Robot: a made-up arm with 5 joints.
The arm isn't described. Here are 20 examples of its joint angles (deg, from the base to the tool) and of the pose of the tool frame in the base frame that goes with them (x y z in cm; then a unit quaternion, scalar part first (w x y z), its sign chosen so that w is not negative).
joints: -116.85 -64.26 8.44 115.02 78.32
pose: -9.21 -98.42 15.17 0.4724 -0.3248 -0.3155 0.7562
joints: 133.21 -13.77 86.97 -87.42 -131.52
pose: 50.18 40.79 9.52 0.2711 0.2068 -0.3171 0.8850
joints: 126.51 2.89 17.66 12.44 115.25
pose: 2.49 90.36 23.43 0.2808 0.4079 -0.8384 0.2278
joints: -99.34 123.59 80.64 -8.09 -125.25
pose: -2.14 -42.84 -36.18 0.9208 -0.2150 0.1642 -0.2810
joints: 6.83 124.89 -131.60 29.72 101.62
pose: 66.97 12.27 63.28 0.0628 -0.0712 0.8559 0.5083
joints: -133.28 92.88 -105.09 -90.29 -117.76
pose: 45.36 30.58 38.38 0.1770 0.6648 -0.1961 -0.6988
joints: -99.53 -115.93 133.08 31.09 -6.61
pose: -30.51 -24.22 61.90 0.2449 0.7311 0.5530 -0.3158
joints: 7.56 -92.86 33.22 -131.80 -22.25
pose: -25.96 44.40 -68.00 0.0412 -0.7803 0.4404 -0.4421
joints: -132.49 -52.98 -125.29 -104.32 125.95
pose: -2.88 7.73 16.59 0.4189 0.3924 0.8178 -0.0421
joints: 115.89 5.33 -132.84 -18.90 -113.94
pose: -19.18 -20.55 -0.78 0.8763 -0.1329 0.4097 0.2158
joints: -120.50 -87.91 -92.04 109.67 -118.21
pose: -11.51 -24.92 -12.88 0.0525 0.7941 0.0493 -0.6035
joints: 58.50 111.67 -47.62 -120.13 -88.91
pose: 71.45 19.82 -31.80 0.3579 0.1356 -0.9236 -0.0209
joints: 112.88 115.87 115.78 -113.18 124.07
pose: 21.06 22.10 56.34 0.6544 0.1255 -0.7452 -0.0258
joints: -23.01 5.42 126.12 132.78 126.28
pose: 70.17 17.03 3.00 0.6787 -0.0303 0.4268 -0.5969
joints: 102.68 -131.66 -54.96 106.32 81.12
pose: 59.85 3.42 93.42 0.1512 0.2932 -0.0362 -0.9433
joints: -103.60 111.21 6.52 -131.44 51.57
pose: 46.05 -35.55 56.96 0.5416 0.5697 -0.0205 -0.6178
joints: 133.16 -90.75 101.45 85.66 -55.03
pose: -3.88 47.60 40.53 0.0381 0.6805 -0.0022 -0.7318
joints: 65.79 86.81 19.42 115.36 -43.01
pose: 35.91 34.81 -33.96 0.1297 0.6018 0.4227 0.6650
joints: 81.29 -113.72 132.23 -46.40 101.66
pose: -51.02 30.43 6.30 0.7421 -0.3543 0.5679 -0.0361
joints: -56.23 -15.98 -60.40 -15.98 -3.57
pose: -63.30 12.32 7.56 0.7235 -0.4609 0.4122 -0.3069
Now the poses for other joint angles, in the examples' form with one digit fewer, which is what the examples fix.
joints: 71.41 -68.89 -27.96 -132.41 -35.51
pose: -51.4 56.0 55.1 0.817 -0.426 0.384 0.062
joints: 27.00 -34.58 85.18 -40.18 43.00
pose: 11.1 1.1 -75.4 0.826 -0.414 -0.285 -0.255
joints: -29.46 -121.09 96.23 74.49 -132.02
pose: -17.4 -18.1 -1.1 0.161 0.432 -0.710 -0.532
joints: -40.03 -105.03 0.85 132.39 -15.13
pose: 0.7 25.0 -68.9 0.416 0.535 -0.728 -0.104
